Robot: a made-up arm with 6 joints. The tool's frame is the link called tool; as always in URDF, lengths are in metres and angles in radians. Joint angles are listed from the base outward.
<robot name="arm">
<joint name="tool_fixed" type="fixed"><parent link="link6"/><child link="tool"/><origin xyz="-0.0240 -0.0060 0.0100" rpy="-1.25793 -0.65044 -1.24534"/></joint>
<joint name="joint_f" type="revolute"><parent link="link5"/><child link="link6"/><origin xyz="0.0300 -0.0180 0.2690" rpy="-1.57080 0.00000 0.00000"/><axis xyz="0 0 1"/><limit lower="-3.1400" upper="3.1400"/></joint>
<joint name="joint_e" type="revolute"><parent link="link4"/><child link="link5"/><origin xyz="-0.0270 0.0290 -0.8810" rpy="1.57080 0.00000 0.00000"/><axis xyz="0 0 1"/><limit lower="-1.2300" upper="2.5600"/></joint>
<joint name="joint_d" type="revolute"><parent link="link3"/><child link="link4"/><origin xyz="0.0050 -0.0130 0.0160" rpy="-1.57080 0.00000 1.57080"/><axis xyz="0 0 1"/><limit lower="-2.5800" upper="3.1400"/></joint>
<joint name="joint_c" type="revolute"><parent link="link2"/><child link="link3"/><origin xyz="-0.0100 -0.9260 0.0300" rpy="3.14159 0.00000 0.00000"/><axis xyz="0 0 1"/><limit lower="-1.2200" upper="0.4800"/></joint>
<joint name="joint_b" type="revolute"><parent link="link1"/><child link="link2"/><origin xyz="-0.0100 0.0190 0.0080" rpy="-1.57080 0.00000 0.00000"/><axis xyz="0 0 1"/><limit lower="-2.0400" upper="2.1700"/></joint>
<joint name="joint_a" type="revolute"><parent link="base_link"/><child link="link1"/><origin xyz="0.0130 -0.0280 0.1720" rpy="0.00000 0.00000 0.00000"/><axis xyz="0 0 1"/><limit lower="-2.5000" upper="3.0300"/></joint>
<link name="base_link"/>
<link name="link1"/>
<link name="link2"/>
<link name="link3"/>
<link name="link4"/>
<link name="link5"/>
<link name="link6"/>
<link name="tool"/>
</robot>
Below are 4 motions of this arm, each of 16 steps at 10 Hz.
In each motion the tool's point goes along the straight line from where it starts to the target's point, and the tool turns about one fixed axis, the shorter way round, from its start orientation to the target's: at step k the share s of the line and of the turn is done. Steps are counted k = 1, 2, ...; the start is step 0. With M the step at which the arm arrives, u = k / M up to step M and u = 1 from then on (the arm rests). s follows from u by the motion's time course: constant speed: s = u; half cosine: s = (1 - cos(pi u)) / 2; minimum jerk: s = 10 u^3 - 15 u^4 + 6 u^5.
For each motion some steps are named. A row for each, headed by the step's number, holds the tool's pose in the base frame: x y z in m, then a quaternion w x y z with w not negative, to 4 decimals.
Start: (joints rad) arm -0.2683 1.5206 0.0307 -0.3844 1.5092 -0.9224
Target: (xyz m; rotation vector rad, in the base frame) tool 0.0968 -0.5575 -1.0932 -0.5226 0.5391 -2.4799
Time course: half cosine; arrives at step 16
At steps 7, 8, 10, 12, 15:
7: 0.5221 -0.4760 -0.8258 0.1703 0.0666 0.1227 -0.9754
8: 0.4527 -0.4893 -0.8695 0.1882 0.0238 0.1363 -0.9723
10: 0.3165 -0.5154 -0.9551 0.2218 -0.0601 0.1620 -0.9597
12: 0.2010 -0.5375 -1.0277 0.2488 -0.1309 0.1826 -0.9421
15: 0.1036 -0.5562 -1.0889 0.2703 -0.1900 0.1991 -0.9226

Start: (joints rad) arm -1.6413 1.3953 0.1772 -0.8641 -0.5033 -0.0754
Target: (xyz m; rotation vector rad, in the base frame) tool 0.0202 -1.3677 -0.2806 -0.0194 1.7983 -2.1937
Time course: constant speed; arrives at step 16
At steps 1, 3, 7, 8, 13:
1: -0.1520 -1.0466 -0.5458 0.2656 -0.0530 -0.6654 0.6956
3: -0.1291 -1.0894 -0.5105 0.2111 -0.0454 -0.6674 0.7127
7: -0.0831 -1.1751 -0.4397 0.1002 -0.0297 -0.6647 0.7398
8: -0.0717 -1.1965 -0.4221 0.0722 -0.0257 -0.6626 0.7450
13: -0.0142 -1.3035 -0.3336 0.0682 0.0055 0.6441 -0.7618

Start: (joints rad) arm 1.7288 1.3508 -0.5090 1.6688 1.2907 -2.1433
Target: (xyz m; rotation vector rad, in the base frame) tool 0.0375 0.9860 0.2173 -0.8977 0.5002 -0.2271
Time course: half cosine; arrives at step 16
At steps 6, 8, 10, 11, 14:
6: -0.1022 0.8561 -0.2665 0.6909 -0.6785 0.2348 0.0847
8: -0.0636 0.8920 -0.1326 0.7492 -0.6169 0.2390 0.0313
10: -0.0249 0.9280 0.0013 0.8000 -0.5491 0.2409 -0.0225
11: -0.0074 0.9442 0.0618 0.8203 -0.5166 0.2409 -0.0467
14: 0.0298 0.9788 0.1907 0.8579 -0.4440 0.2393 -0.0979

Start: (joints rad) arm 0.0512 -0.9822 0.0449 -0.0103 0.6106 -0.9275
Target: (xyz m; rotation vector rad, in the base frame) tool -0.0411 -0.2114 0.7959 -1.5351 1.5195 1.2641
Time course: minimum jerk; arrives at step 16
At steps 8, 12, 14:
8: -0.1602 -0.2229 1.1127 0.0351 0.7523 -0.4141 -0.5112
12: -0.0658 -0.2138 0.8615 0.2444 -0.6274 0.5506 0.4935
14: -0.0449 -0.2118 0.8061 0.3034 -0.5896 0.5727 0.4820

